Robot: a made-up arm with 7 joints. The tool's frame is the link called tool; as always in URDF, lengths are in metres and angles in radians. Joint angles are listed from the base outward.
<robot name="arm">
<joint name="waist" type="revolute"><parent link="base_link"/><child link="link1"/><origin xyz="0 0.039 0" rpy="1.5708 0 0"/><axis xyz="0 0 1"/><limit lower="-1.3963" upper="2"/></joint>
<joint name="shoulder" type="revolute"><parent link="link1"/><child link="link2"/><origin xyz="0 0 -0.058" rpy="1.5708 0 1.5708"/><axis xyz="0 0 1"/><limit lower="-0.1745" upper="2"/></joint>
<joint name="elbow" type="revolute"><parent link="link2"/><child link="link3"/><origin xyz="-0.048 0 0" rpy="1.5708 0 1.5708"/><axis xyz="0 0 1"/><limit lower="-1.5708" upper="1.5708"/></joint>
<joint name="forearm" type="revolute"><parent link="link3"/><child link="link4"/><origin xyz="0 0 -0.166" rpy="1.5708 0 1.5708"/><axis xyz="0 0 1"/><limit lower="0" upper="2.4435"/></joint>
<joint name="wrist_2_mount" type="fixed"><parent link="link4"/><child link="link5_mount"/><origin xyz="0 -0.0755 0"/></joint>
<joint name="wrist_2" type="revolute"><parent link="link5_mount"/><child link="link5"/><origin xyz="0 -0.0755 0" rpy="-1.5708 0 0"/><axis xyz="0 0 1"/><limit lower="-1.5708" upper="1.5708"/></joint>
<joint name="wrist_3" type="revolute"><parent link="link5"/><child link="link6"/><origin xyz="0 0 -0.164" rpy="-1.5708 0 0"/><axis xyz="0 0 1"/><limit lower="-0.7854" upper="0.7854"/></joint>
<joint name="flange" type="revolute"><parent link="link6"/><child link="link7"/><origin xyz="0 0 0" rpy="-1.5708 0 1.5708"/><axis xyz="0 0 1"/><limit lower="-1.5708" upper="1.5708"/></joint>
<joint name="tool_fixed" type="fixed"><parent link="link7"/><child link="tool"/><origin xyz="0 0 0" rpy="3.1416 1.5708 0"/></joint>
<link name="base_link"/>
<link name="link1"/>
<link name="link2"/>
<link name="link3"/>
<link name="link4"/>
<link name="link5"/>
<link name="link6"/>
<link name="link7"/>
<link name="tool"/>
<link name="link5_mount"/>
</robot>
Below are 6 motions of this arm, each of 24 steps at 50 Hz.
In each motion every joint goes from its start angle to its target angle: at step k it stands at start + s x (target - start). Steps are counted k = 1, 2, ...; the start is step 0. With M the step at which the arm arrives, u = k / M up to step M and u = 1 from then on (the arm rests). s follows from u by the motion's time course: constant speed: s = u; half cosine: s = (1 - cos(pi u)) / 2; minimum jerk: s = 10 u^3 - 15 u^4 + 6 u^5.
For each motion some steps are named. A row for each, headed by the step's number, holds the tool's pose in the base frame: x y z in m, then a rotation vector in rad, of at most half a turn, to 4 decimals.
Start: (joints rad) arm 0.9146 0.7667 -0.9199 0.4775 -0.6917 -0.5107 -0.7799
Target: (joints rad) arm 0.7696 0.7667 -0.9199 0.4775 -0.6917 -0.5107 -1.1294
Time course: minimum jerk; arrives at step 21
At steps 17, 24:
17: 0.3679 0.3566 -0.2490 1.4876 -1.7756 -1.1071
24: 0.3660 0.3566 -0.2517 1.4922 -1.7849 -1.0982

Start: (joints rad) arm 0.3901 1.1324 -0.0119 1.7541 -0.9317 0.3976 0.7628
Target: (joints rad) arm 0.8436 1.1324 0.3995 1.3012 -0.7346 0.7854 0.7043
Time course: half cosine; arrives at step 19
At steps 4, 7, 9, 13, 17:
4: 0.3096 0.2564 0.0744 1.4620 -0.6571 -0.9669
7: 0.2970 0.2919 0.1112 1.4656 -0.7167 -0.7003
9: 0.2809 0.3212 0.1382 1.4448 -0.7701 -0.4825
13: 0.2376 0.3779 0.1790 1.3406 -0.8818 -0.0659
17: 0.2051 0.4123 0.1945 1.2315 -0.9539 0.1830

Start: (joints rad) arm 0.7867 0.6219 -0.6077 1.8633 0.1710 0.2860 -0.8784
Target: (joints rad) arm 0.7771 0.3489 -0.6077 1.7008 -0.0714 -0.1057 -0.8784
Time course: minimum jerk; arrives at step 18
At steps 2, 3, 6, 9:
2: 0.3171 0.0284 0.0336 0.6892 -2.2550 0.0499
3: 0.3177 0.0276 0.0333 0.6830 -2.2635 0.0531
6: 0.3224 0.0215 0.0310 0.6375 -2.3243 0.0756
9: 0.3294 0.0105 0.0271 0.5593 -2.4231 0.1099

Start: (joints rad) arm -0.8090 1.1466 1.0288 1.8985 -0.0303 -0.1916 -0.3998
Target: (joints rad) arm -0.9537 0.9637 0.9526 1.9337 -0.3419 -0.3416 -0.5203
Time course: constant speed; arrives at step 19
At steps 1, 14, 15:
1: 0.2401 0.3057 0.0132 1.4509 -1.8742 -0.7760
14: 0.2214 0.3154 -0.0397 1.4768 -1.8093 -0.9355
15: 0.2196 0.3160 -0.0436 1.4765 -1.8047 -0.9485

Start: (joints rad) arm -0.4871 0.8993 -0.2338 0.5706 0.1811 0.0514 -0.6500
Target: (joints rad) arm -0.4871 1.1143 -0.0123 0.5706 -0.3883 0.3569 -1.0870
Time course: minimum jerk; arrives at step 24
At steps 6, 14, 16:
6: -0.0018 0.4571 -0.3589 1.3905 -0.1206 -0.5062
14: 0.0301 0.5025 -0.3053 1.8471 -0.0590 -0.8008
16: 0.0382 0.5123 -0.2908 1.9624 -0.0467 -0.8794

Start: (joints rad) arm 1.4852 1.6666 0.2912 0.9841 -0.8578 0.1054 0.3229
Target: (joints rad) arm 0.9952 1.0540 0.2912 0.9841 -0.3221 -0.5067 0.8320
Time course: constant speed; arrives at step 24
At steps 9, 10, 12, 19, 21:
9: 0.0449 0.4920 0.2483 1.8283 -1.2275 -0.1271
10: 0.0596 0.4924 0.2444 1.7862 -1.2586 -0.1922
12: 0.0887 0.4926 0.2352 1.6989 -1.3170 -0.3187
19: 0.1837 0.4849 0.1882 1.3686 -1.4884 -0.7173
21: 0.2084 0.4805 0.1709 1.2700 -1.5305 -0.8174

